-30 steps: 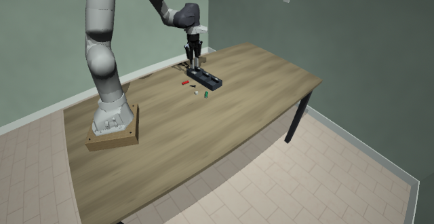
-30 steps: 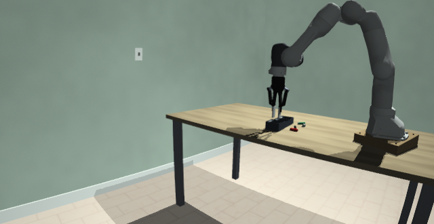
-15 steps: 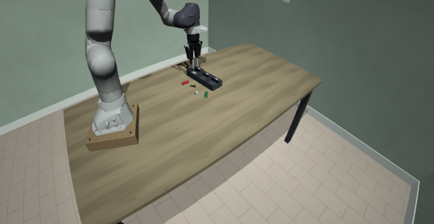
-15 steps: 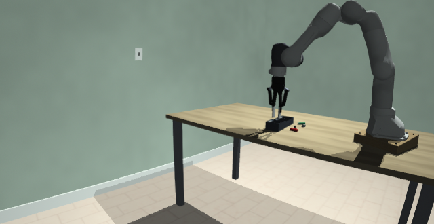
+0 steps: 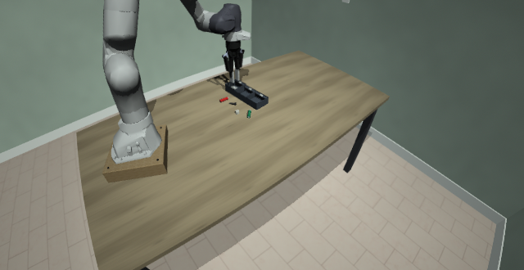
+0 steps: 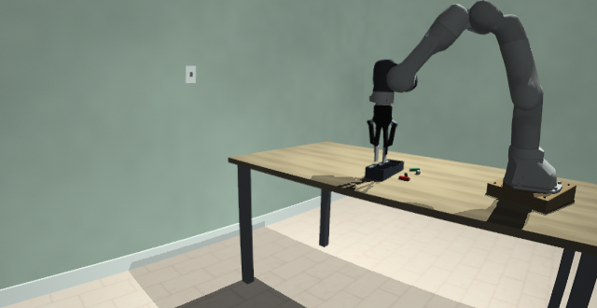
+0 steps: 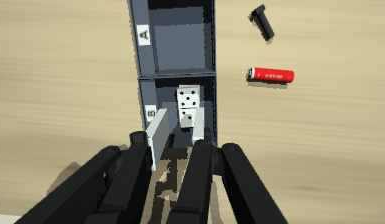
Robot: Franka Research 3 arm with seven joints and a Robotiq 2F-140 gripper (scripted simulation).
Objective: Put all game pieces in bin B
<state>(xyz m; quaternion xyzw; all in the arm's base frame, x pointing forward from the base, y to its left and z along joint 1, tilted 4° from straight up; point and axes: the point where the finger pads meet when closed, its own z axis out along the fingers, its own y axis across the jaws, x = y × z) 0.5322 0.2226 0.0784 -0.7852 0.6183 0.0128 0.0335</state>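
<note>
Right now my hand is 190 mm to the left of the white die, 90 mm above it and 80 mm past it. From my hand the other things lie so: red cylinder: 90 mm below, 90 mm behind, 50 mm to the right; white domino: 80 mm below; dark bin: 80 mm to the right, 80 mm below, 30 mm ahead.
</note>
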